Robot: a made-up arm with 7 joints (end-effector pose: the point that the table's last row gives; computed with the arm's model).
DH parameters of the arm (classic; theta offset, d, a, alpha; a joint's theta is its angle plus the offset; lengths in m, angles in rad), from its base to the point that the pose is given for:
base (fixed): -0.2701 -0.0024 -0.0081 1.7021
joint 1: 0 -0.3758 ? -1.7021
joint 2: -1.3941 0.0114 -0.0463 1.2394
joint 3: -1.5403 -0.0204 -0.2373 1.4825
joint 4: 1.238 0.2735 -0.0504 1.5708
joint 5: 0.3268 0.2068 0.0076 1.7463
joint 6: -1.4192 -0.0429 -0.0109 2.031
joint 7: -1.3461 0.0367 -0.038 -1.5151
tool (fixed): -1.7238 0.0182 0 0
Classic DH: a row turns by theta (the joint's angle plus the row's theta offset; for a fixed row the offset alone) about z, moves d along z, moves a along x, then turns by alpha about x.
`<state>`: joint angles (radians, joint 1 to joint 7).
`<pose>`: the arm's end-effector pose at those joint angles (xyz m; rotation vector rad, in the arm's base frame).
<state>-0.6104 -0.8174 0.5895 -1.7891 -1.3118 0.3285 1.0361</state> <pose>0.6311 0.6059 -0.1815 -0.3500 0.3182 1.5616</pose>
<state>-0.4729 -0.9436 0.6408 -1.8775 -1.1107 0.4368 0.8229</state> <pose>0.6733 0.5537 -0.1245 -0.6376 -0.1045 1.5037</pose>
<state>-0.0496 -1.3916 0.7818 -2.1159 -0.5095 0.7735 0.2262</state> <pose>0.7049 0.3374 0.0757 -1.6024 -1.2466 1.0441</pose>
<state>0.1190 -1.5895 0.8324 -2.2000 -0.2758 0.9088 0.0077</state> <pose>0.6746 0.2392 0.1553 -2.0110 -1.6252 0.7435</pose>
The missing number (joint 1, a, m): 0.043
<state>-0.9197 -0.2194 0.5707 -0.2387 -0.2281 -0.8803 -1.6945</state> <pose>0.1527 0.7625 -0.1827 -1.4275 0.7263 1.3876</pose>
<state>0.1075 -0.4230 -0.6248 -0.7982 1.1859 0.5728 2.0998</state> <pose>0.4785 0.2761 0.3404 1.4081 -2.3727 -0.1558</pose>
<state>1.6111 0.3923 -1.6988 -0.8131 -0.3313 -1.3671 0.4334</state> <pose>-0.1040 0.4443 0.4508 1.1179 -0.4437 1.3541</pose>
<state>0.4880 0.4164 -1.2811 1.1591 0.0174 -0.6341 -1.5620</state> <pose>-0.0304 0.5197 0.3365 -0.4418 0.3056 1.3353</pose>
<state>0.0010 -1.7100 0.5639 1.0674 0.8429 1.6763 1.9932</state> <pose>0.4184 0.3505 -0.0612 0.6224 0.1267 -1.3214</pose>
